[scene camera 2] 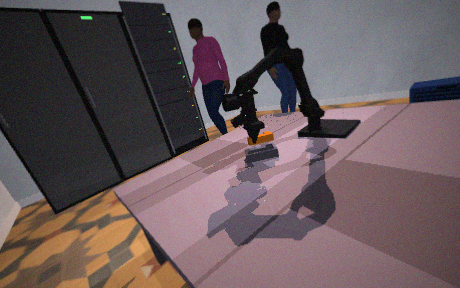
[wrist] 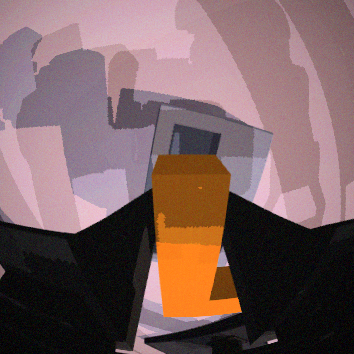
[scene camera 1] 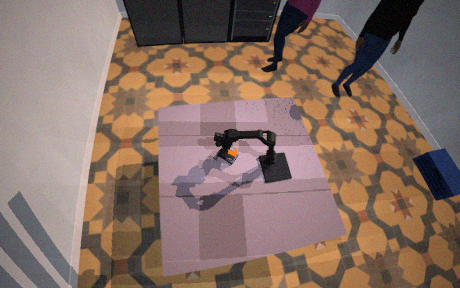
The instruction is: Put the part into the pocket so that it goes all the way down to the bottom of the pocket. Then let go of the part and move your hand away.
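Where they show: gripper, between the fingertips: (scene camera 2: pixel 253 142) (wrist: pixel 186 195) (scene camera 1: pixel 224 151); arm's base, origin of its link: (scene camera 2: pixel 314 127) (wrist: pixel 227 342) (scene camera 1: pixel 269 161).
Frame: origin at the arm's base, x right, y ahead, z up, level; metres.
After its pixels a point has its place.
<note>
The orange L-shaped part (scene camera 1: pixel 233 153) @(x 0.123, y 0.267, z 0.073 m) (scene camera 2: pixel 263 138) @(x 0.128, y 0.297, z 0.063 m) (wrist: pixel 190 205) @(x 0.173, y 0.323, z 0.078 m) is held between the fingers of my gripper (scene camera 1: pixel 227 151) @(x 0.168, y 0.319, z 0.054 m) (scene camera 2: pixel 255 140) @(x 0.168, y 0.319, z 0.054 m) (wrist: pixel 186 195) @(x 0.168, y 0.319, z 0.054 m), which is shut on it. The grey block (scene camera 1: pixel 227 159) @(x 0.116, y 0.312, z 0.009 m) (scene camera 2: pixel 262 153) @(x 0.130, y 0.327, z 0.006 m) (wrist: pixel 240 142) @(x 0.215, y 0.308, z 0.012 m) lies on the table below the part. In scene camera 2 the part is above the block, with a gap between them. In the wrist view one end of the pocket (wrist: pixel 194 141) @(x 0.189, y 0.327, z -0.019 m) shows beyond the part's far end, and the block sits turned relative to the part. The rest of the pocket is hidden by the part and fingers.
The arm's black base plate (scene camera 1: pixel 276 168) @(x -0.073, y -0.029, z -0.005 m) (scene camera 2: pixel 330 128) @(x -0.075, y 0.011, z -0.005 m) stands on the pink table (scene camera 1: pixel 295 215) @(x -0.444, y -0.008, z -0.024 m) (scene camera 2: pixel 400 225) @(x -0.298, y 0.579, z -0.024 m). Arm shadows fall across the table and block. Dark cabinets (scene camera 1: pixel 157 22) (scene camera 2: pixel 90 95), two standing people and a blue box (scene camera 1: pixel 437 175) (scene camera 2: pixel 435 90) are beyond the table.
</note>
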